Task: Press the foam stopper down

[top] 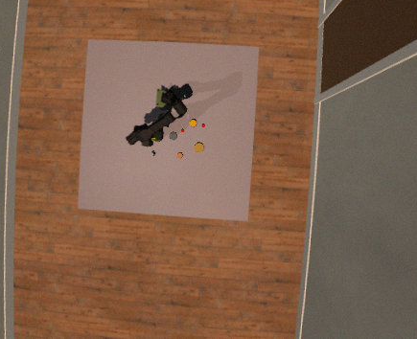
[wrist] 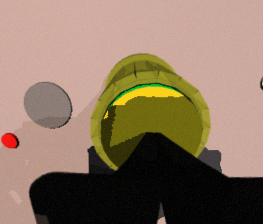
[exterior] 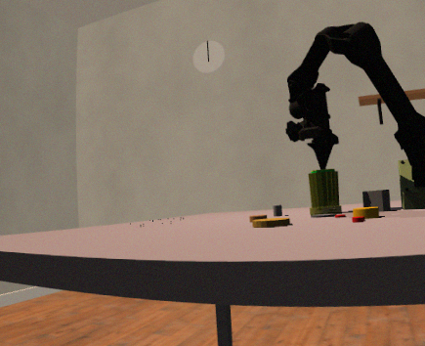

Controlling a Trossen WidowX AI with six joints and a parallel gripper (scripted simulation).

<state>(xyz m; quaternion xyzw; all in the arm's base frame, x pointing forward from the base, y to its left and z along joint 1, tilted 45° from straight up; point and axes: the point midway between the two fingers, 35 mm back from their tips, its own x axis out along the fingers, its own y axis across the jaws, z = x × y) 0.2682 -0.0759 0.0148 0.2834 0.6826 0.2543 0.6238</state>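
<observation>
Right now my hand is 5 cm above the foam stopper. Round my hand: grey block 14 cm behind, 6 cm to the left, 13 cm below; grey disc 2 cm behind, 12 cm to the left, 15 cm below; small grey cylinder 14 cm ahead, 1 cm to the right, 14 cm below.
</observation>
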